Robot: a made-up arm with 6 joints. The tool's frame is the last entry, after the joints.
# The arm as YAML. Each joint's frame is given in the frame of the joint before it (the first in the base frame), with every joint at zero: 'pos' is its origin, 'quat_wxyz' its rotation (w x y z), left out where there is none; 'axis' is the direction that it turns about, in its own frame. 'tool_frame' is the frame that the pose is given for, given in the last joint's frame.
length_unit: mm
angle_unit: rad
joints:
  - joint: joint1
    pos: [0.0, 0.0, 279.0]
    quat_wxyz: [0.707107, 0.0, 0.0, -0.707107]
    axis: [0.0, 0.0, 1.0]
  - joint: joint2
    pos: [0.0, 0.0, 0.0]
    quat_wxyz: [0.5, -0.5, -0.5, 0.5]
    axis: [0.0, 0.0, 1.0]
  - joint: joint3
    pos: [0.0, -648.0, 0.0]
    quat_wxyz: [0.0, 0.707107, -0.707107, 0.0]
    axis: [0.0, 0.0, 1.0]
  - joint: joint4
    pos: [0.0, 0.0, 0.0]
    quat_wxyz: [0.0, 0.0, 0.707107, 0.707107]
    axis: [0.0, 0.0, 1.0]
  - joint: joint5
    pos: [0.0, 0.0, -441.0]
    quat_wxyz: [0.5, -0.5, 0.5, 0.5]
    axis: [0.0, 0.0, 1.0]
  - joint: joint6
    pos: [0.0, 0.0, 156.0]
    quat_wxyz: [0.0, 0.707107, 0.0, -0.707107]
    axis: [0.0, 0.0, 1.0]
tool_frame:
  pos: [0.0, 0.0, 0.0]
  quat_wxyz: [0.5, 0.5, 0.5, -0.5]
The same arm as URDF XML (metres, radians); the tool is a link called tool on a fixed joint. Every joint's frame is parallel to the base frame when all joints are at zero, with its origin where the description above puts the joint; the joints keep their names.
<robot name="arm">
<joint name="joint1" type="continuous"><parent link="base_link"/><child link="link1"/><origin xyz="0.0000 0.0000 0.2790" rpy="0.0000 0.0000 0.0000"/><axis xyz="0 0 1"/></joint>
<joint name="joint2" type="continuous"><parent link="link1"/><child link="link2"/><origin xyz="0.0000 0.0000 0.0000" rpy="0.0000 0.0000 0.0000"/><axis xyz="0 1 0"/></joint>
<joint name="joint3" type="continuous"><parent link="link2"/><child link="link3"/><origin xyz="0.0000 0.0000 0.6480" rpy="0.0000 0.0000 0.0000"/><axis xyz="0 -1 0"/></joint>
<joint name="joint4" type="continuous"><parent link="link3"/><child link="link4"/><origin xyz="0.0000 0.0000 0.0000" rpy="0.0000 0.0000 0.0000"/><axis xyz="-1 0 0"/></joint>
<joint name="joint5" type="continuous"><parent link="link4"/><child link="link5"/><origin xyz="0.4410 0.0000 0.0000" rpy="0.0000 0.0000 0.0000"/><axis xyz="0 -1 0"/></joint>
<joint name="joint6" type="continuous"><parent link="link5"/><child link="link6"/><origin xyz="0.0000 -0.1560 0.0000" rpy="0.0000 0.0000 0.0000"/><axis xyz="-1 0 0"/></joint>
<joint name="tool_fixed" type="fixed"><parent link="link6"/><child link="tool"/><origin xyz="0.0000 0.0000 0.0000" rpy="0.0000 0.0000 0.0000"/></joint>
<link name="base_link"/>
<link name="link1"/>
<link name="link2"/>
<link name="link3"/>
<link name="link4"/>
<link name="link5"/>
<link name="link6"/>
<link name="tool"/>
</robot>

